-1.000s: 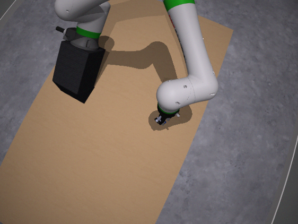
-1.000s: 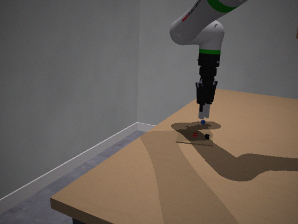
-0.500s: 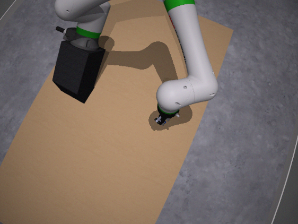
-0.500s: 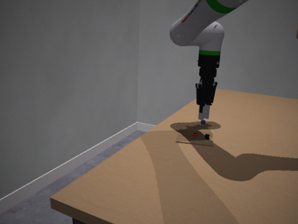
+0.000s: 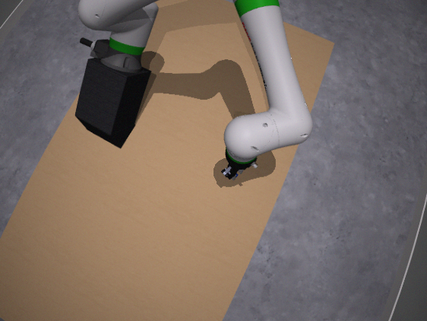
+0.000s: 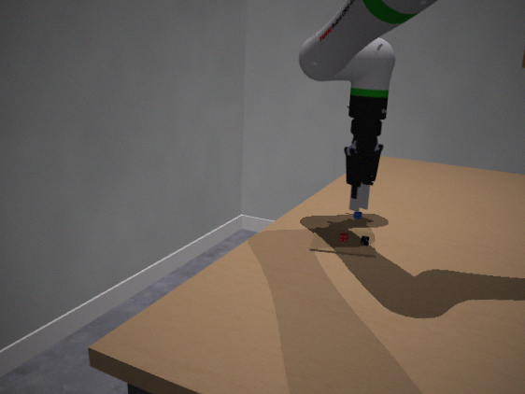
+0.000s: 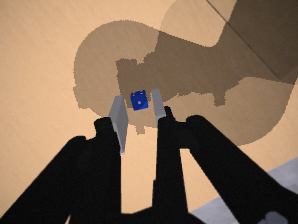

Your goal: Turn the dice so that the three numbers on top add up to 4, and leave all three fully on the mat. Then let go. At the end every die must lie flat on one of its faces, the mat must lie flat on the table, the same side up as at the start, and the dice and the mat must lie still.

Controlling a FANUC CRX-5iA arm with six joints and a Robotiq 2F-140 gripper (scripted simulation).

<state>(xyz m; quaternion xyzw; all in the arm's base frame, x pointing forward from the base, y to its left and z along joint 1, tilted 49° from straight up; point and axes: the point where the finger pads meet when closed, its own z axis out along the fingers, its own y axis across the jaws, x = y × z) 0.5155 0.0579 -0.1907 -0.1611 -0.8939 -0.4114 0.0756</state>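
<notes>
My gripper is now 50 mm above the blue die. Round my hand: red die 30 mm behind, 180 mm to the left, 40 mm below; black die 80 mm behind, 180 mm to the left, 40 mm below; tan mat 30 mm behind, 180 mm to the left, 50 mm below.
</notes>
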